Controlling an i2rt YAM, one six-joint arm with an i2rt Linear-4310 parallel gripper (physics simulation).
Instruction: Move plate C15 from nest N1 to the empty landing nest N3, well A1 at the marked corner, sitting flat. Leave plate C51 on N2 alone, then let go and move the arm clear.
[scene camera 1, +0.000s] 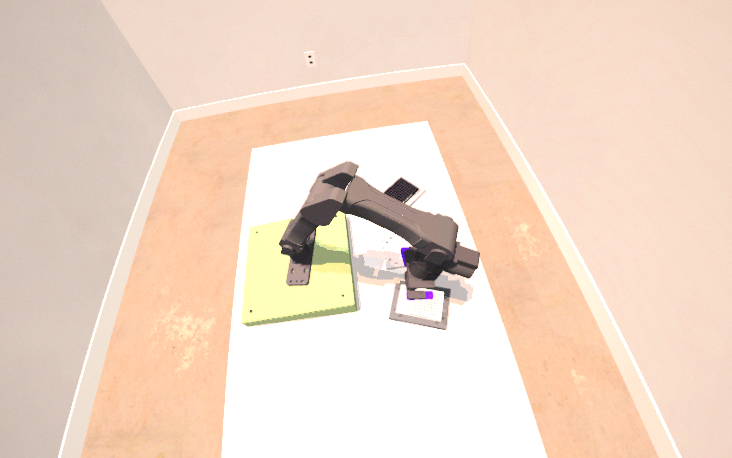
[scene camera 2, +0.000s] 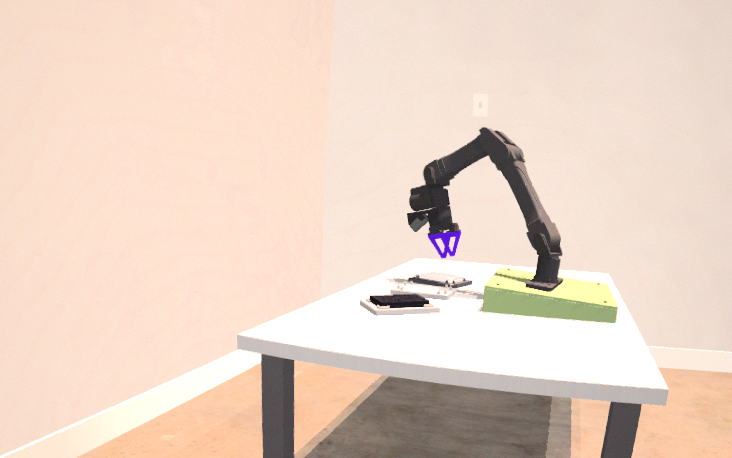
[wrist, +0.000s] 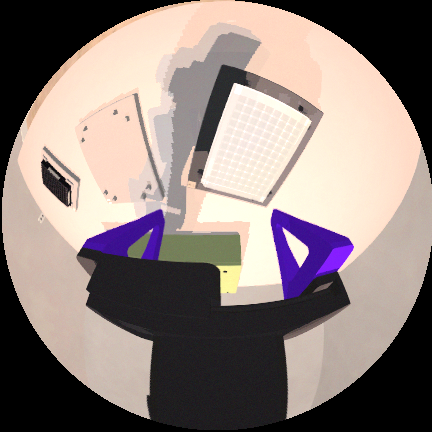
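My gripper (scene camera 1: 416, 276) (scene camera 2: 448, 256) (wrist: 217, 214) is open and empty, well above the table, near the dark grey nest. A white plate (scene camera 1: 421, 310) (scene camera 2: 436, 278) (wrist: 255, 145) lies in the dark grey nest (scene camera 2: 464, 281) (wrist: 215, 105), beyond the fingertips in the wrist view. A light nest (scene camera 2: 421, 293) (wrist: 117, 155) with small corner pegs stands empty in the middle; the arm partly hides it in scene camera 1. A black plate (scene camera 1: 401, 190) (scene camera 2: 398, 300) (wrist: 56, 184) sits in another light nest (scene camera 2: 404, 310). Plate names, nest numbers and the A1 marks are not readable.
The arm's base stands on a yellow-green block (scene camera 1: 269, 280) (scene camera 2: 550, 310) (wrist: 200, 248) beside the nests. The white table (scene camera 1: 345, 388) (scene camera 2: 485, 345) carries everything. The upper arm passes over the middle nest area, and its shadow falls across that nest.
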